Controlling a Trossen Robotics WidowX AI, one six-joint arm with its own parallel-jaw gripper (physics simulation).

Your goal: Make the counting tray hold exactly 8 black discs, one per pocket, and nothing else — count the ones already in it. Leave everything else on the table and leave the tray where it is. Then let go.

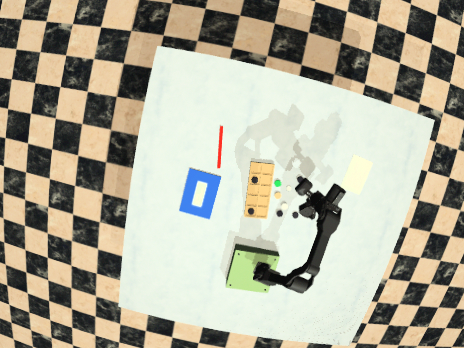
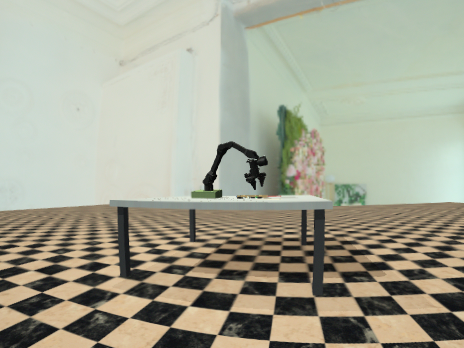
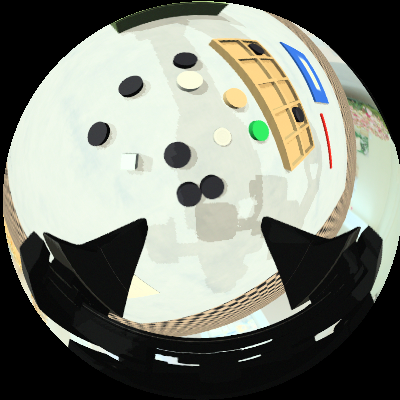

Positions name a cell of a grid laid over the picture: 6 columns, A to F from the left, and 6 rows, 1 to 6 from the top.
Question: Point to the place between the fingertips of the gripper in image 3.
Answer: D4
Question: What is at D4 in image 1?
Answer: A tan counting tray.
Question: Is the gripper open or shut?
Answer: Open.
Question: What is the gripper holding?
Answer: Nothing.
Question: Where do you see a tan counting tray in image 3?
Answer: E2
